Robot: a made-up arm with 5 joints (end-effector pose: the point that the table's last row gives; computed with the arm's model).
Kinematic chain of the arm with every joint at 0, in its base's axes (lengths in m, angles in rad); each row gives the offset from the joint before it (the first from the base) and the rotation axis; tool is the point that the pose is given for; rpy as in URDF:
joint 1: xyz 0.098 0 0.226 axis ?
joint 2: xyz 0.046 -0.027 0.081 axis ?
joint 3: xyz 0.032 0 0.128 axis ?
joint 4: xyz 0.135 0 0.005 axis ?
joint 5: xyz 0.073 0.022 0 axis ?
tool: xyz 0 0 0 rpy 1.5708 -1.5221 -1.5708
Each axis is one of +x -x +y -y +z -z.
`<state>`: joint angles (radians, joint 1 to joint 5).
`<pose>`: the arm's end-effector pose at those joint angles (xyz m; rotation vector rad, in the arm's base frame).
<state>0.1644 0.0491 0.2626 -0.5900 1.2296</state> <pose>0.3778 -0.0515 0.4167 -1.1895 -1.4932 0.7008</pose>
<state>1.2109 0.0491 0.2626 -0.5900 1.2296</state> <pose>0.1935 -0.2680 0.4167 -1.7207 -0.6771 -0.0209</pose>
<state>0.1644 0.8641 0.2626 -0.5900 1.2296</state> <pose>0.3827 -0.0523 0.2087 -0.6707 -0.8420 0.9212</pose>
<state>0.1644 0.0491 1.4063 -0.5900 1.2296</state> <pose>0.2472 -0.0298 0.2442 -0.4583 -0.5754 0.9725</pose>
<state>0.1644 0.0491 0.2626 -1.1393 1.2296</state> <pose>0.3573 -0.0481 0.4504 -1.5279 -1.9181 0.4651</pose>
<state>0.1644 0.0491 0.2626 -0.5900 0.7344</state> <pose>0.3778 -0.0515 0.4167 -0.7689 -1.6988 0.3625</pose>
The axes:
joint 1: -z
joint 2: +y
joint 3: +y
joint 4: +y
joint 5: -x

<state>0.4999 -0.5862 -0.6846 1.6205 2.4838</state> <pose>0.1882 -0.0550 0.5368 -1.4007 -0.1452 1.6573</pose>
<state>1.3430 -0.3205 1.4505 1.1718 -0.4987</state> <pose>0.1043 -0.0493 0.2643 0.3282 0.7810 -1.7944</pose>
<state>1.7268 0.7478 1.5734 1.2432 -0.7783</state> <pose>0.0928 -0.0007 0.3069 1.0449 2.1637 -1.4870</pose>
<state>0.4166 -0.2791 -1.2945 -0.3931 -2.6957</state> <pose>0.1033 -0.0078 0.6412 2.8253 -1.2176 0.6171</pose>
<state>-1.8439 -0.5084 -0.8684 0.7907 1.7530</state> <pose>0.0776 0.0915 0.6082 -0.1822 2.6055 -1.3722</pose>
